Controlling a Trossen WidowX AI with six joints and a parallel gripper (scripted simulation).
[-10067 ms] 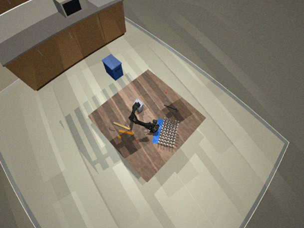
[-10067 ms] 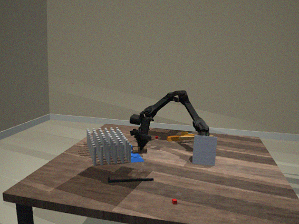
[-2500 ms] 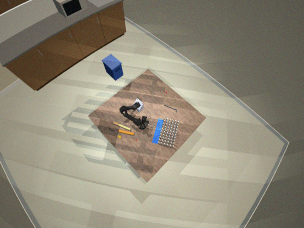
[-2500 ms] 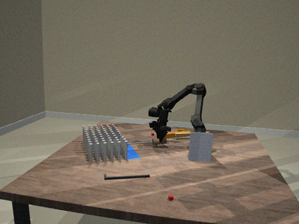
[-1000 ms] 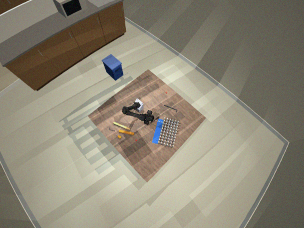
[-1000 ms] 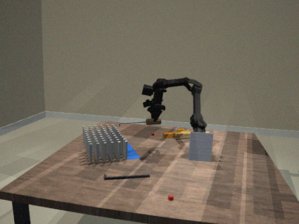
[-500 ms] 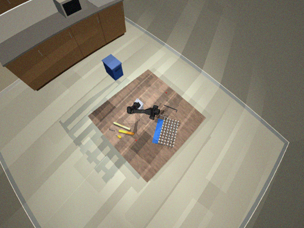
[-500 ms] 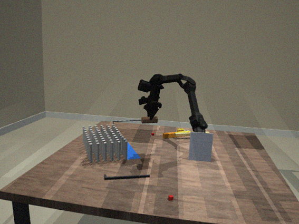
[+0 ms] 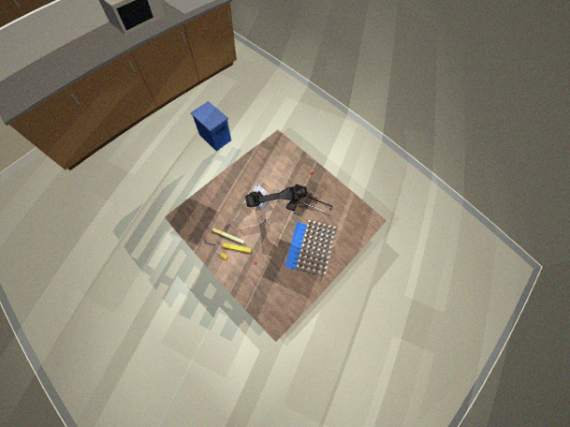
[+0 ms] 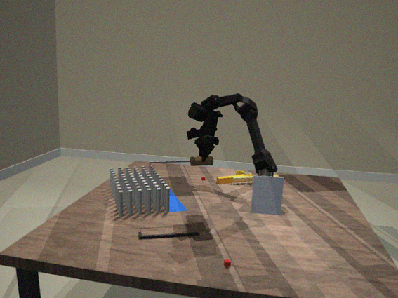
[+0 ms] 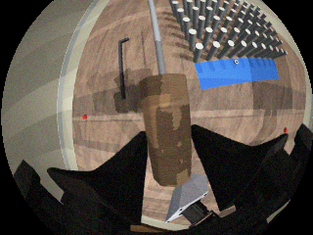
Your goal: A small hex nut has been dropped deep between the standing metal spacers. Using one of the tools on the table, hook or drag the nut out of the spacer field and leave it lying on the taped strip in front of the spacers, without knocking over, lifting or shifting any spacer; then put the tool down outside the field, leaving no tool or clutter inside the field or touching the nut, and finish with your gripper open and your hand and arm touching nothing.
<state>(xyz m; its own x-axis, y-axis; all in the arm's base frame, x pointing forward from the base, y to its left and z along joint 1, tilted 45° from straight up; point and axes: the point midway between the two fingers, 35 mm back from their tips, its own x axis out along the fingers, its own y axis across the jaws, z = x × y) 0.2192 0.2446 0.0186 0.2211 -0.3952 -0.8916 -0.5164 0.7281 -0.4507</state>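
My gripper tip is now 90 mm short of the pick tool and 50 mm to the right of it. The rest, counted from my gripper tip: blue taped strip: 240 mm below, 210 mm ahead, 160 mm to the right.
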